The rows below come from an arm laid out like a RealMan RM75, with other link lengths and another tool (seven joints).
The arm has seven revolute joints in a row. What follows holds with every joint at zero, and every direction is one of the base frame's.
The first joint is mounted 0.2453 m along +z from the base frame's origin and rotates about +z.
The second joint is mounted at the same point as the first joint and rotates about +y.
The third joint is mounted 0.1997 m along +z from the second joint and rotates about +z.
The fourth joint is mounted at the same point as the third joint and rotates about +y.
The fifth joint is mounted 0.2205 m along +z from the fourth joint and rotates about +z.
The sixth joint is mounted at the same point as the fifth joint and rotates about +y.
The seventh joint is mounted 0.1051 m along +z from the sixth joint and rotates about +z.
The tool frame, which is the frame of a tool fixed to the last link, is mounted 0.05 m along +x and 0.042 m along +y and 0.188 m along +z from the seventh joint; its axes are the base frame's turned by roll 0.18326, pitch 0 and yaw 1.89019 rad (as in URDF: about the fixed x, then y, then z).
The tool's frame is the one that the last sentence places.
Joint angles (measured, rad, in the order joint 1, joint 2, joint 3, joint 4, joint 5, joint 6, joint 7), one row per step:
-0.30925, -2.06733, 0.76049, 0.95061, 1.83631, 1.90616, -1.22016
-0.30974, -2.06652, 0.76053, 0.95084, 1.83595, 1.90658, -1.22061
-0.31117, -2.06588, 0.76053, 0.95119, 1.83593, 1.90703, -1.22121
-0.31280, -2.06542, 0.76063, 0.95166, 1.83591, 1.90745, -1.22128
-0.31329, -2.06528, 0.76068, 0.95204, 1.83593, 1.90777, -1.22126
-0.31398, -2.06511, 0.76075, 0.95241, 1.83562, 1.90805, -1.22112
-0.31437, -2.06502, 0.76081, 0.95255, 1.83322, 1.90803, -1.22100
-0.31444, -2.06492, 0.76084, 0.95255, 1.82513, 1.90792, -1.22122
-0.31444, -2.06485, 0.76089, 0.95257, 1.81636, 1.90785, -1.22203
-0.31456, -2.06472, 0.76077, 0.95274, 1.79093, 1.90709, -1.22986
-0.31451, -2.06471, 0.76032, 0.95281, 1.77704, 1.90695, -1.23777
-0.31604, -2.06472, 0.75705, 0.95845, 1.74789, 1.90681, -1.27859
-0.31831, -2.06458, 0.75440, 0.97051, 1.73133, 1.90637, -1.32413
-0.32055, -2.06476, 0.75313, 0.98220, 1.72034, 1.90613, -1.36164
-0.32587, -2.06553, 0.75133, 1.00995, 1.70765, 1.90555, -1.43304
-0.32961, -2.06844, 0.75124, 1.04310, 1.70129, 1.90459, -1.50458
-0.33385, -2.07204, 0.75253, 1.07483, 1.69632, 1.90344, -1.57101
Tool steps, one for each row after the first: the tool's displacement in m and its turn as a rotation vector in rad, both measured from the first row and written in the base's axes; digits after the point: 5 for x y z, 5 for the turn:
0.00005, 0.00005, 0.00024, 0.00000, 0.00038, -0.00061
0.00032, 0.00016, 0.00042, -0.00025, 0.00088, -0.00202
0.00068, 0.00024, 0.00053, -0.00027, 0.00143, -0.00417
0.00080, 0.00021, 0.00058, -0.00031, 0.00171, -0.00511
0.00102, 0.00023, 0.00068, -0.00007, 0.00179, -0.00641
0.00153, 0.00045, 0.00111, 0.00146, 0.00015, -0.00758
0.00295, 0.00113, 0.00253, 0.00613, -0.00604, -0.00940
0.00450, 0.00185, 0.00409, 0.01083, -0.01292, -0.01087
0.00907, 0.00435, 0.00891, 0.02212, -0.03404, -0.01048
0.01161, 0.00583, 0.01180, 0.02635, -0.04674, -0.00725
0.01797, 0.01061, 0.01963, 0.02613, -0.07690, 0.01443
0.02265, 0.01486, 0.02563, 0.01858, -0.09461, 0.03761
0.02636, 0.01794, 0.02998, 0.01050, -0.10636, 0.05516
0.03278, 0.02323, 0.03677, -0.00739, -0.11953, 0.08582
0.03863, 0.02768, 0.04188, -0.02755, -0.12619, 0.11615
0.04453, 0.03145, 0.04602, -0.04739, -0.13155, 0.14287

